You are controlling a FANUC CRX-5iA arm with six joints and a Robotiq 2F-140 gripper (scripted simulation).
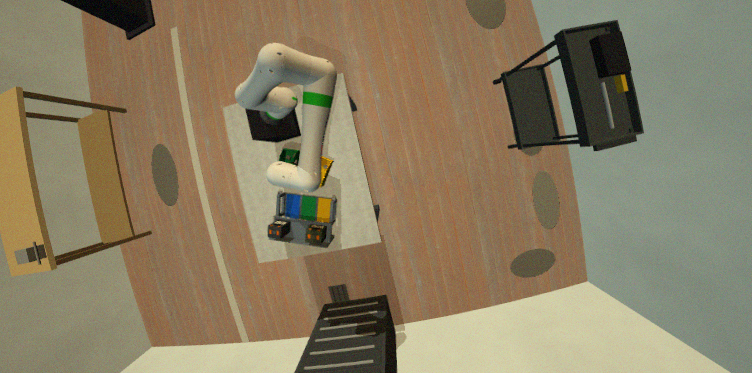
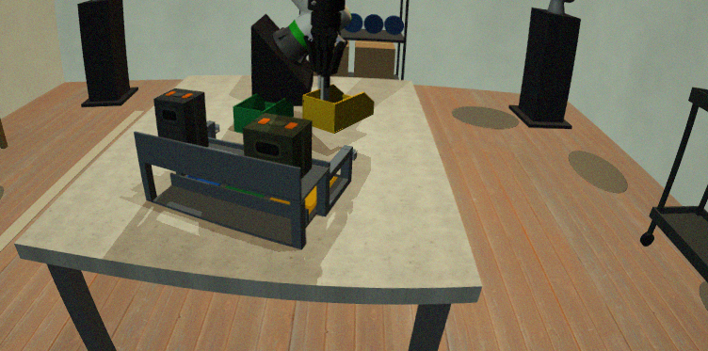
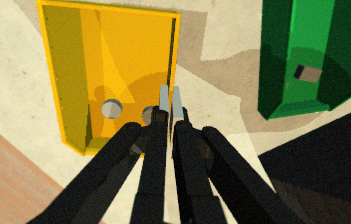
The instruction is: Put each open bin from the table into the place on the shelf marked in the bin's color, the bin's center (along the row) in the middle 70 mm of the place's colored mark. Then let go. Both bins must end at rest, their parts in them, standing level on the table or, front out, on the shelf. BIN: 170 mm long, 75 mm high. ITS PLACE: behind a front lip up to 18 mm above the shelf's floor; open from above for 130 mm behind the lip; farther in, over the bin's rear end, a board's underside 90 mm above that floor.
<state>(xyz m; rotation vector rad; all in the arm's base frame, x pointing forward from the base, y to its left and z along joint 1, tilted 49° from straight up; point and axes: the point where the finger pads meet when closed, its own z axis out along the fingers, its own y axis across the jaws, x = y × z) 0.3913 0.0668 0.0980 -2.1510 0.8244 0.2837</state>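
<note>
The yellow bin is 3 cm ahead of my hand, 4 cm to the left of it and 4 cm below it. The rest, counted from my hand: green bin: 9 cm behind, 17 cm to the right, 10 cm below.
</note>
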